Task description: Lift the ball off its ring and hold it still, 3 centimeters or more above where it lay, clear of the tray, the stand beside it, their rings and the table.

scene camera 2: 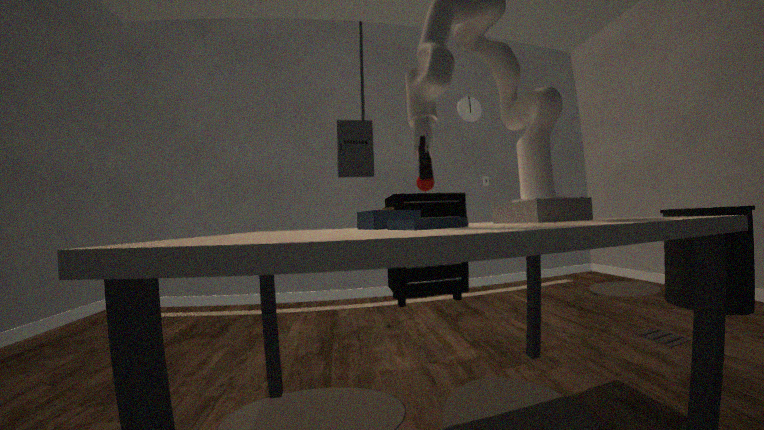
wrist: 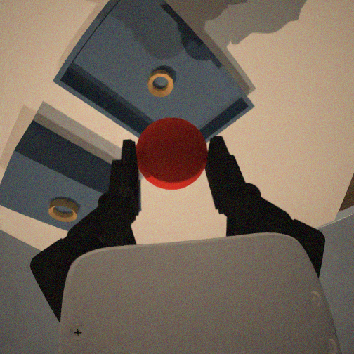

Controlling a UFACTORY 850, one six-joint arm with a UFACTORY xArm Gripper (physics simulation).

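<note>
The red ball [scene camera 2: 425, 183] [wrist: 171, 153] is between the two black fingertips of my gripper [scene camera 2: 425, 176] [wrist: 172, 153], which is shut on it. In the scene view the ball hangs well above the blue tray [scene camera 2: 441, 221] [wrist: 115, 107], with a visible gap below it. In the wrist view the tray's tan ring [wrist: 154, 91] stands bare on the tray floor. The blue stand [scene camera 2: 368, 219] [wrist: 25, 176] is beside the tray and bears another tan ring [wrist: 63, 217], also bare. Ball and fingers touch neither tray nor stand.
The pale table [scene camera 2: 240, 253] [wrist: 295, 115] lies under the tray and stand. The arm's base block [scene camera 2: 564, 209] stands on the table at the right. A black cabinet [scene camera 2: 427, 286] stands behind the table, and a dark unit [scene camera 2: 695, 267] is at the far right.
</note>
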